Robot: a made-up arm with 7 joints.
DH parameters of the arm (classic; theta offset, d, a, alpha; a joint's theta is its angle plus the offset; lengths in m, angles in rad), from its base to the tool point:
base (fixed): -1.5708 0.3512 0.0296 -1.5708
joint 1: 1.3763 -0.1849 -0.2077 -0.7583
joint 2: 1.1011 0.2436 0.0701 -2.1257
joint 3: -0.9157 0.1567 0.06 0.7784
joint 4: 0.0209 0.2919 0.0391 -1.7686
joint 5: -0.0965 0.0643 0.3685 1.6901
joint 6: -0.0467 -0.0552 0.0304 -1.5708
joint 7: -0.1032 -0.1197 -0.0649 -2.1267
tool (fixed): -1.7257 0.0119 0 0
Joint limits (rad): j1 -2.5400..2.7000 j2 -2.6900..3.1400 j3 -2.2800..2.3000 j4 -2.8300..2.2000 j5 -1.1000..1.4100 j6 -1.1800..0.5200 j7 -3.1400..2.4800
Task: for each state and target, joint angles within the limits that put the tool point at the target. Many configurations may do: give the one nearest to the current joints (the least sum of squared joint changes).
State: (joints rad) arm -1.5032 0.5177 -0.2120 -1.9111 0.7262 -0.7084 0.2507
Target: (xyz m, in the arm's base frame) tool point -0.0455 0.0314 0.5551
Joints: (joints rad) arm -0.8893 0.8417 -0.7359 -2.2533 0.2273 -0.3406 0.3631
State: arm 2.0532 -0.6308 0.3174 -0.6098 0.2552 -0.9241 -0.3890
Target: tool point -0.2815 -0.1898 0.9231
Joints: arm 1.8971 -0.6094 0.5874 -0.2512 0.0447 -1.0635 -0.3234
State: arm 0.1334 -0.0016 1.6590 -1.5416 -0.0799 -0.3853 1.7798
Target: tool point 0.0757 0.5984 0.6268
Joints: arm -0.0185 0.0890 1.2816 -1.7646 0.3382 -0.2611 1.8508
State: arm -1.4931 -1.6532 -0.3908 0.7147 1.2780 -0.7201 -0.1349
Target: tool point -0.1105 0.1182 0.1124
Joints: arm -1.0828 -1.5660 -0.4909 0.6705 1.4100 -0.8480 -0.1998
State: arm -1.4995 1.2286 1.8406 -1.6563 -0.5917 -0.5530 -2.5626
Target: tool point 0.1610 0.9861 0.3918
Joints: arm -1.1166 1.4048 1.7711 -1.6540 -0.9415 -0.3043 -2.6243
